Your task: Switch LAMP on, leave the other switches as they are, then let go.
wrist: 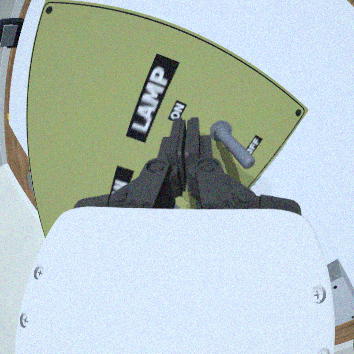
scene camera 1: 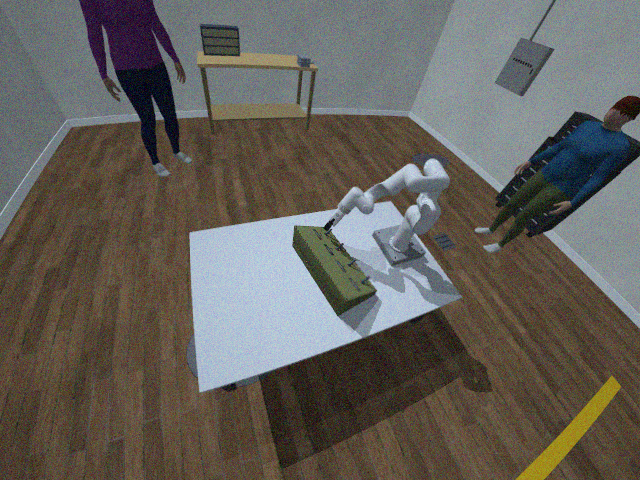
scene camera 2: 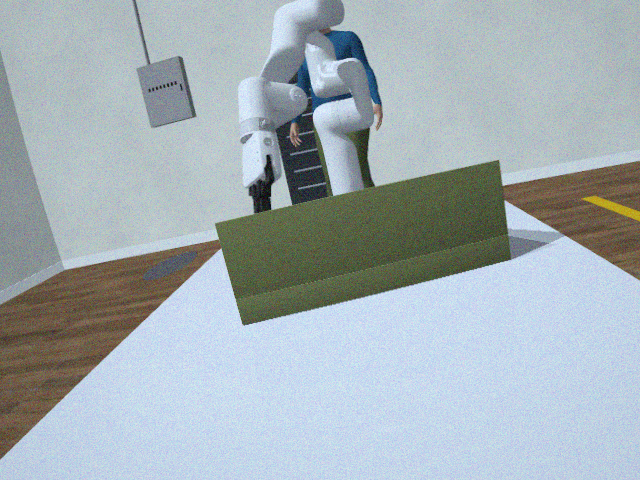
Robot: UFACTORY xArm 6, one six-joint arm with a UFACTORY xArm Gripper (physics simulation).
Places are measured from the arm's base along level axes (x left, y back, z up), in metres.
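Where they show: gripper, between the fingertips: (wrist: 187,135) (scene camera 1: 325,229); arm's base, origin of its link: (scene camera 1: 398,244).
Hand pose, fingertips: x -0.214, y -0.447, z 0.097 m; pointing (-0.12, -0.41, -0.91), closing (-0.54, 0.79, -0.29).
Things, the pixels of their top centre, and the offset from my fingertips. "*": a spot on its surface instead. Level surfaces: height alone.
- LAMP label, centre of its top: (wrist: 146,100) dx +0.003, dy -0.050, dz -0.018 m
- OFF label, a spot on its surface: (wrist: 254,145) * dx -0.006, dy +0.052, dz -0.075 m
- grey LAMP lever, centre of its top: (wrist: 231,152) dx -0.002, dy +0.032, dz -0.019 m
- white table, height of its surface: dz -0.150 m
The olive switch panel (scene camera 1: 330,266) (scene camera 2: 372,232) (wrist: 90,75) stands on the white table; its back faces scene camera 2. In the wrist view, the LAMP label (wrist: 152,98) lies left of its ON label (wrist: 176,110), and the OFF label (wrist: 254,145) is at the right. The grey LAMP lever (wrist: 234,145) leans toward the OFF side. My gripper (scene camera 1: 327,227) (scene camera 2: 262,209) (wrist: 187,135) is shut and empty. In the wrist view its fingertips are between the ON label and the lever, with a small gap to the lever. In scene camera 2 the panel's top edge hides the fingertips.
Other levers (scene camera 1: 353,262) (scene camera 1: 366,281) stick out along the panel toward the arm's base plate (scene camera 1: 398,248). Part of another label (wrist: 120,181) shows beside the left finger. The white table (scene camera 1: 242,310) (scene camera 2: 361,387) carries the panel and arm. Two people stand farther off.
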